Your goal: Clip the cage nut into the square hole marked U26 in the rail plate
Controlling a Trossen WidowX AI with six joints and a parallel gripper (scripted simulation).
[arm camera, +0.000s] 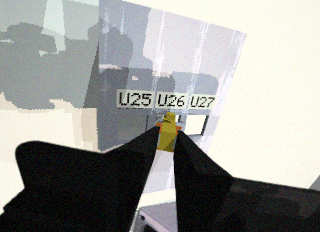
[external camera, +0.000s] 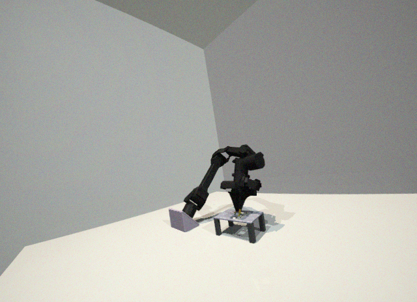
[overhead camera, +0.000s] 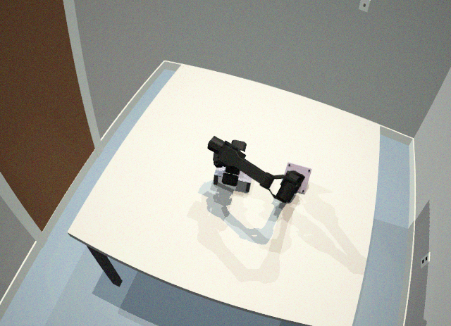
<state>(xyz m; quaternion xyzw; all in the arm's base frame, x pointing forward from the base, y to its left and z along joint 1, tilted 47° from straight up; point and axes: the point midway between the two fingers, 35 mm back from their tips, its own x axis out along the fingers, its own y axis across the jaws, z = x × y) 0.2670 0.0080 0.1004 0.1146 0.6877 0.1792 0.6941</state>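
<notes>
Right now the yellow cage nut is 10 mm below my gripper tip.
</notes>
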